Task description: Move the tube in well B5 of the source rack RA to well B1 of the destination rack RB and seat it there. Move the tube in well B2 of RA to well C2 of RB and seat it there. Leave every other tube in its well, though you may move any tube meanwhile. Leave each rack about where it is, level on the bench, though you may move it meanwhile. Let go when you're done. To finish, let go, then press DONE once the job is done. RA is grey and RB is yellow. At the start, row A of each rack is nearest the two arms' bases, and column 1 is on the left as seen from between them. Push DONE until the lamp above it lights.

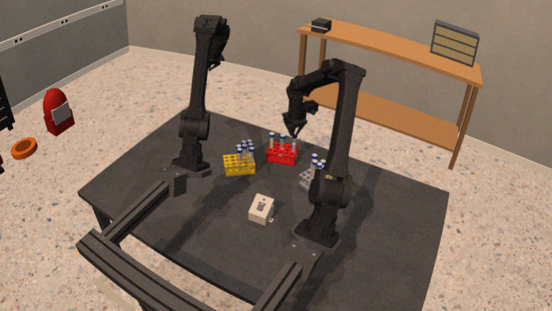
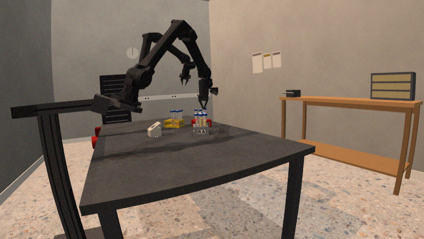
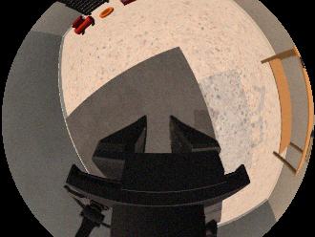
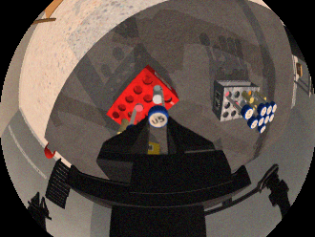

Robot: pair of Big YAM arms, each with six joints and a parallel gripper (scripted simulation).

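Right now my right hand is 110 mm above the red rack, 40 mm to the right of it and 10 mm past it.
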